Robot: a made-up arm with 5 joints.
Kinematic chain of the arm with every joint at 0, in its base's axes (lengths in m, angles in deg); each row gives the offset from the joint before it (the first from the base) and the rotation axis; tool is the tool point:
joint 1: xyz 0 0 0.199 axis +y
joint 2: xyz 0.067 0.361 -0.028 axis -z
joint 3: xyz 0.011 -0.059 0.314 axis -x
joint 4: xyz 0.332 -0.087 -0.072 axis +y
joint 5: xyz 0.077 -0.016 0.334 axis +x
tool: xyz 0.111 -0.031 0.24
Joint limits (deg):
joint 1: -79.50..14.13
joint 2: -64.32..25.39
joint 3: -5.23..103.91
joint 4: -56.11..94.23
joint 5: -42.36..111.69
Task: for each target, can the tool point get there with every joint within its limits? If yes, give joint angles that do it. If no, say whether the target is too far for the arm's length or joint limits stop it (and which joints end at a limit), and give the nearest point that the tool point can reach.
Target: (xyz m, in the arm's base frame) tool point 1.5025 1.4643 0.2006
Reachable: no: too far | nearest point 0.8904 0.9712 0.3131 | short by 0.794 m
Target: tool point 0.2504 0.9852 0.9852
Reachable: yes | joints -21.54 -46.85 63.44 29.41 29.18
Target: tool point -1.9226 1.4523 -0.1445
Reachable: no: too far | nearest point -0.7012 0.8767 0.3357 | short by 1.433 m
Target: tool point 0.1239 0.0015 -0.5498
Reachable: no: joint limits stop it (at a limit: joint 1, joint 3, joint 4, joint 5) | nearest point 0.4047 -0.1792 0.0796 | short by 0.713 m
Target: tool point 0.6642 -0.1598 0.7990
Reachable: yes | joints -28.20 13.14 8.99 74.39 30.49
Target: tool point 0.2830 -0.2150 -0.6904
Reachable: no: joint limits stop it (at a limit: joint 1, joint 3, joint 4) | nearest point 0.5047 -0.2642 0.0414 | short by 0.766 m
